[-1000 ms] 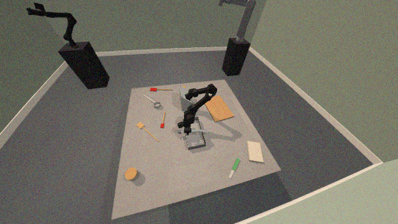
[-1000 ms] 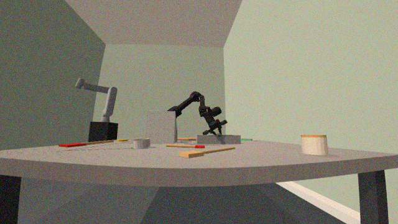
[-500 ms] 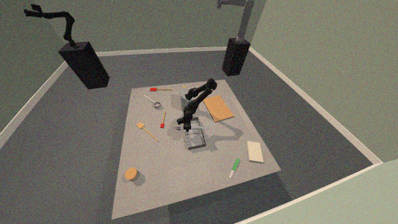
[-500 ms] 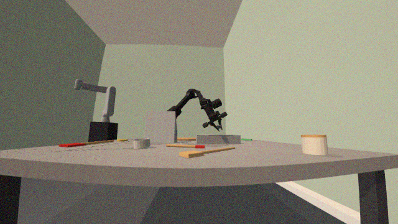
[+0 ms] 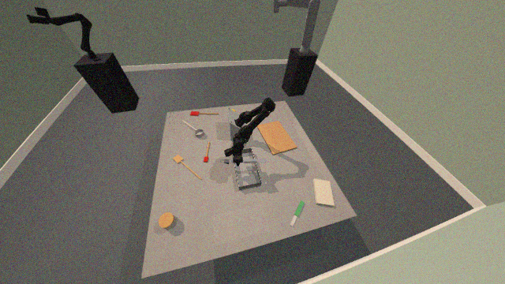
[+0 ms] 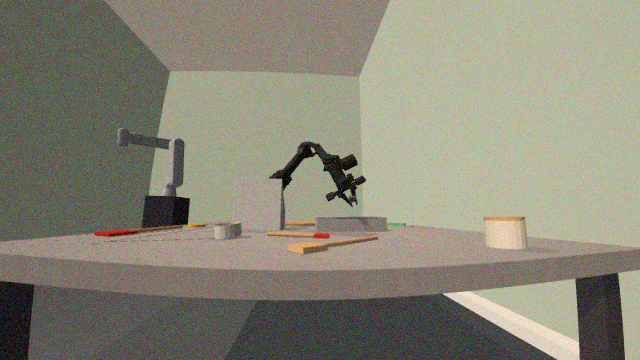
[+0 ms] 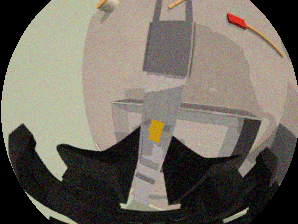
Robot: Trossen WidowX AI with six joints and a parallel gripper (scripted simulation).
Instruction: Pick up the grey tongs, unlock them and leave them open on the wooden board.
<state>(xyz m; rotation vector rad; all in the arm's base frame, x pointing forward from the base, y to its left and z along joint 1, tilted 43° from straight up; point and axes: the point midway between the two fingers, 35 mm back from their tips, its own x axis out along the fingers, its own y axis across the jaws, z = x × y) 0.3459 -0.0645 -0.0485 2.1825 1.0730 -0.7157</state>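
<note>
Now: the yellow lock piece 3 cm above my gripper tip, 2 cm to the right of it and 2 cm behind it. Round my gripper tip: red brush 22 cm behind, 21 cm to the right, 10 cm below; then roasting tin 8 cm below, 6 cm to the left, 1 cm behind; then green-handled tool 39 cm ahead, 30 cm to the left, 10 cm below.
</note>
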